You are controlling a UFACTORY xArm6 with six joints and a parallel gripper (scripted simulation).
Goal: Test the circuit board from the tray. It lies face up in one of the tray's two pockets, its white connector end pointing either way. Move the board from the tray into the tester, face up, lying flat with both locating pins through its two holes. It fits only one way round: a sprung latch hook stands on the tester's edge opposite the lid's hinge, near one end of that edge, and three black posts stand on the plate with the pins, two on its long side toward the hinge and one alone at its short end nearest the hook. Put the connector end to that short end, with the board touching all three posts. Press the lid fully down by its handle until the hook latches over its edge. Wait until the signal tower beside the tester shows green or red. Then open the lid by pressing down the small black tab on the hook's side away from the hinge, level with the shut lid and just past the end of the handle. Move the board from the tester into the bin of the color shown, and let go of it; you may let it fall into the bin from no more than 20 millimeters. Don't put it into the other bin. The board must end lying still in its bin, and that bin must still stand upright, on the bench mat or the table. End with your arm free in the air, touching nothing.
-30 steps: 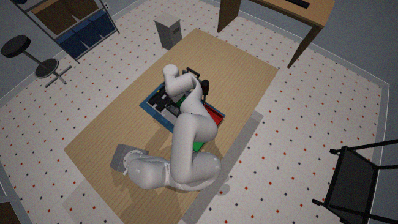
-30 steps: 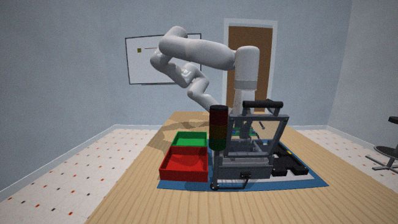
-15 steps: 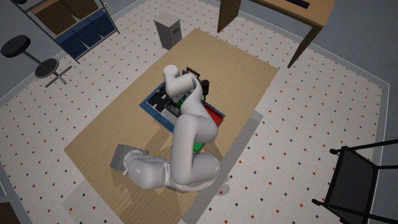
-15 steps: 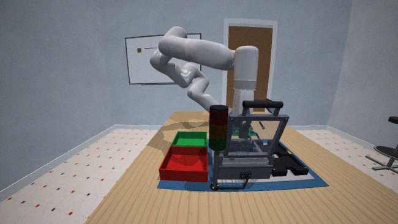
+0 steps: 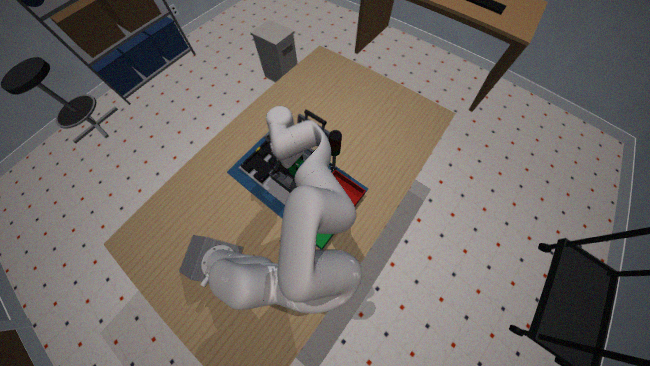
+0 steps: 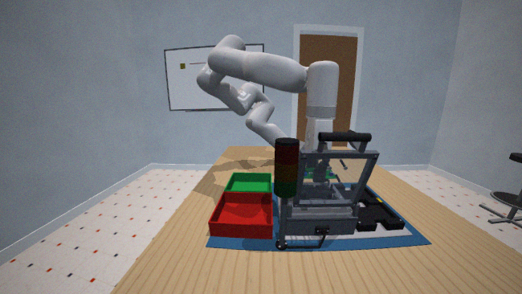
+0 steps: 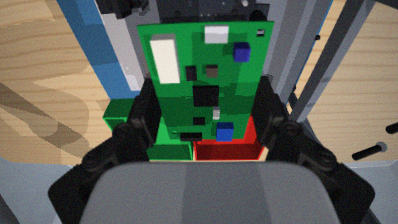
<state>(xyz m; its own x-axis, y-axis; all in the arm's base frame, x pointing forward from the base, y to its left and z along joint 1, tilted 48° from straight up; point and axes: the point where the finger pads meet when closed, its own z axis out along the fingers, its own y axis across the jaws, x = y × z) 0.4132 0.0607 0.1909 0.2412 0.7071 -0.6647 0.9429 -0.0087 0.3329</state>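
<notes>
Now: the plate 10 mm ahead of my hand and 60 mm below it. From my hand the other things lie so: clear lid 120 mm ahead, 30 mm to the right, 50 mm above; then green circuit board right at my hand; then black latch hook 40 mm behind, 70 mm to the left, 50 mm below.
</notes>
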